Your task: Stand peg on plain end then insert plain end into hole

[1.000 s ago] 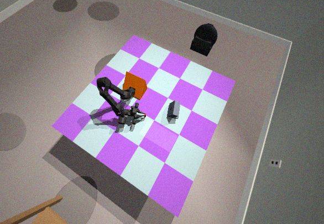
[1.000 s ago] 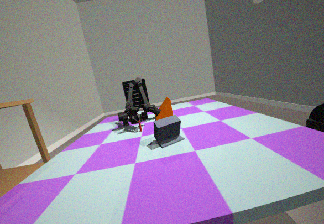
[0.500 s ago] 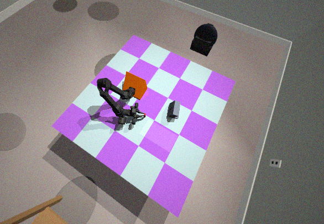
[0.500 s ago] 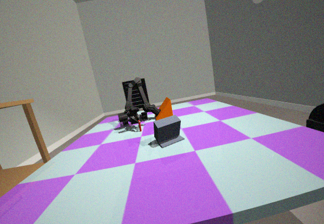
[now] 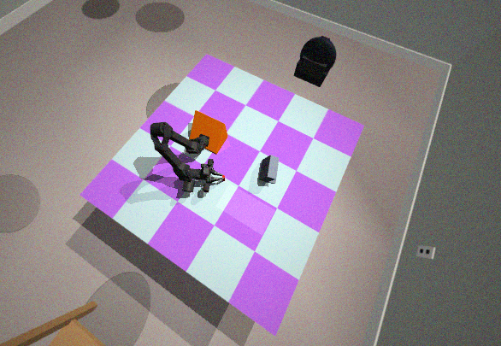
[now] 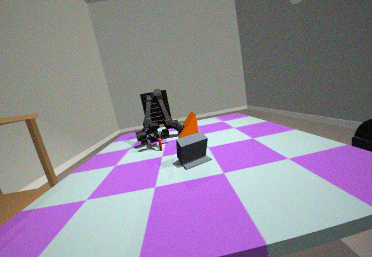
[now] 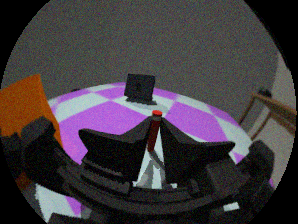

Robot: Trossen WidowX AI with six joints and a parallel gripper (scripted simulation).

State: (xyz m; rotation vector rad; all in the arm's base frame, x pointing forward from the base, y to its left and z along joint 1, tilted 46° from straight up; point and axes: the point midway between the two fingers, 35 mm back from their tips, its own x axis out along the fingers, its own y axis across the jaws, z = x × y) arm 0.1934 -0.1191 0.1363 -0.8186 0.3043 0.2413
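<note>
Right now my gripper tip is 10 mm above the red peg. Round my gripper tip: grey sloped panel 220 mm ahead, 150 mm to the left, 10 mm below.
</note>
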